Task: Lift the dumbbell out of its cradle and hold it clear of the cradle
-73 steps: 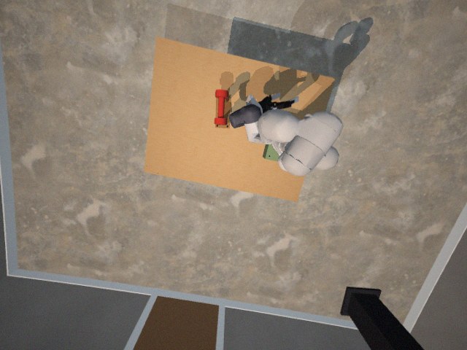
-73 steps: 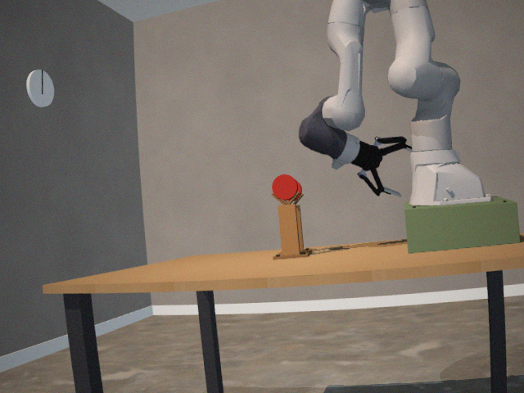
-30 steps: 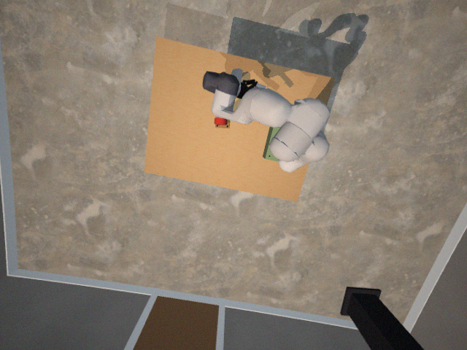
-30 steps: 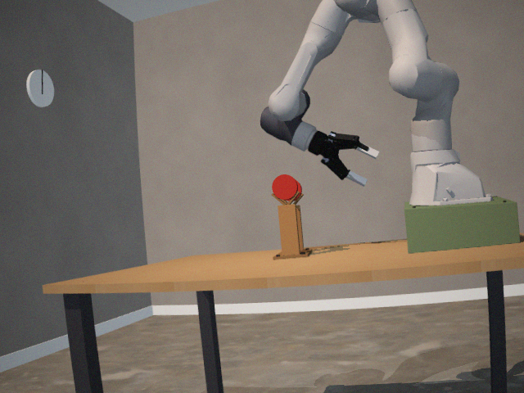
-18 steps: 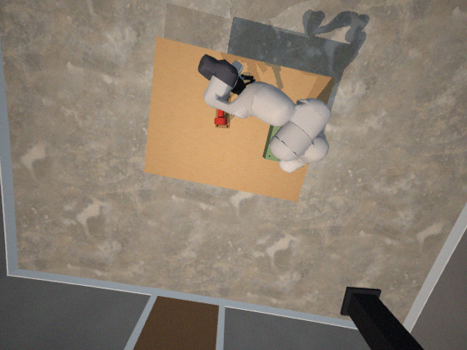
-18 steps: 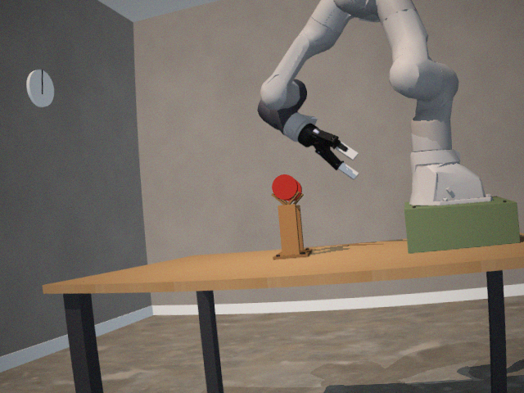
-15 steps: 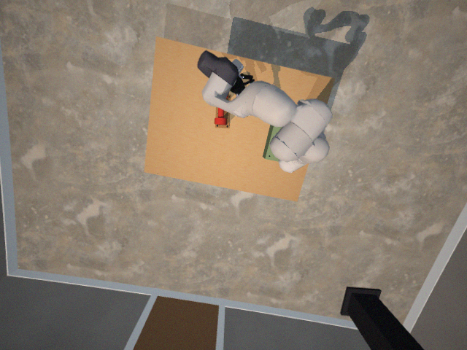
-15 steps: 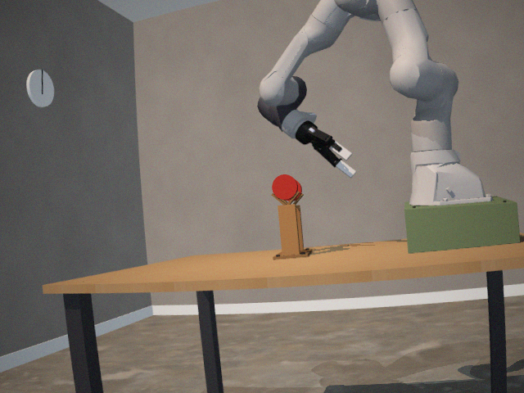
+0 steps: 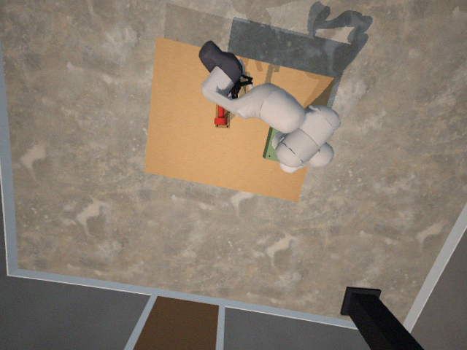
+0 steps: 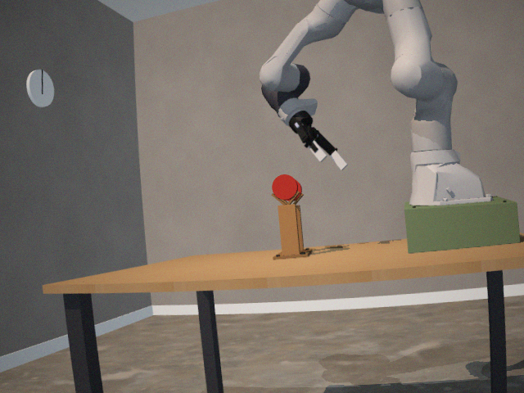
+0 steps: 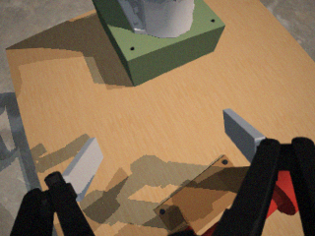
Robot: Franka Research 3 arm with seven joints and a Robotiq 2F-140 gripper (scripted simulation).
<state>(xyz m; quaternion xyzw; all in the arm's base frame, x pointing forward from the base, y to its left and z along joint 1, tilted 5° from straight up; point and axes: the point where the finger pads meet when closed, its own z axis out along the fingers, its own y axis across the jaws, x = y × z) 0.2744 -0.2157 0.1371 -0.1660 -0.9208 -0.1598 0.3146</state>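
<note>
Now: hand 140 mm short of the red dumbbell, 30 mm to the right of it and 70 mm above it. From my hand the other things lie so: wooden cradle 140 mm ahead, 30 mm to the left, 190 mm below.
</note>
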